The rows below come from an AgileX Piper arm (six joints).
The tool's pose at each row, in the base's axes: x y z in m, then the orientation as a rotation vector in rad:
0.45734, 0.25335, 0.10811, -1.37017, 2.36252, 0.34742
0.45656, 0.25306, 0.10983, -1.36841, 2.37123, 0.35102
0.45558, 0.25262, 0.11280, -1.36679, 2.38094, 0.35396
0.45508, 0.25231, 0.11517, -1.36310, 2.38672, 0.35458
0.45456, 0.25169, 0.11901, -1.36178, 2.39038, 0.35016
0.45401, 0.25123, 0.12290, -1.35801, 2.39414, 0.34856
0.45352, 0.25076, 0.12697, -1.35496, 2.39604, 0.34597
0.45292, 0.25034, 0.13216, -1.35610, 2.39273, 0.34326
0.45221, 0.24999, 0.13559, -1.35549, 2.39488, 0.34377
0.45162, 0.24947, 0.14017, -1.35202, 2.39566, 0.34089
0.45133, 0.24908, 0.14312, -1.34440, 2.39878, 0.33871
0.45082, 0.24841, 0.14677, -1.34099, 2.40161, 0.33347
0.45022, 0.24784, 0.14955, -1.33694, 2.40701, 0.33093
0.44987, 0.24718, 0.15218, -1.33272, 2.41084, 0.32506
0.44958, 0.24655, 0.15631, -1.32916, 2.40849, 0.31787
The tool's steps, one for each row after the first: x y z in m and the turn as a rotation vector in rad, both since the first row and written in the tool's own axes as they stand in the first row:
-0.00019, 0.00057, -0.00181, -0.00418, 0.00502, 0.00534
-0.00074, 0.00127, -0.00485, -0.00826, 0.01105, 0.01093
-0.00133, 0.00160, -0.00719, -0.00901, 0.01370, 0.01557
-0.00233, 0.00182, -0.01098, -0.00670, 0.01706, 0.01722
-0.00346, 0.00215, -0.01476, -0.00541, 0.01868, 0.02068
-0.00469, 0.00243, -0.01868, -0.00321, 0.01944, 0.02279
-0.00641, 0.00284, -0.02362, -0.00090, 0.01807, 0.02032
-0.00735, 0.00336, -0.02697, -0.00163, 0.01934, 0.02166
-0.00873, 0.00371, -0.03140, 0.00123, 0.01912, 0.02347
-0.00961, 0.00383, -0.03425, 0.00440, 0.01869, 0.02867
-0.01049, 0.00401, -0.03789, 0.00817, 0.02071, 0.03099
-0.01102, 0.00431, -0.04072, 0.00967, 0.02377, 0.03518
-0.01152, 0.00434, -0.04341, 0.01382, 0.02640, 0.03828
-0.01275, 0.00437, -0.04741, 0.02040, 0.02487, 0.03815

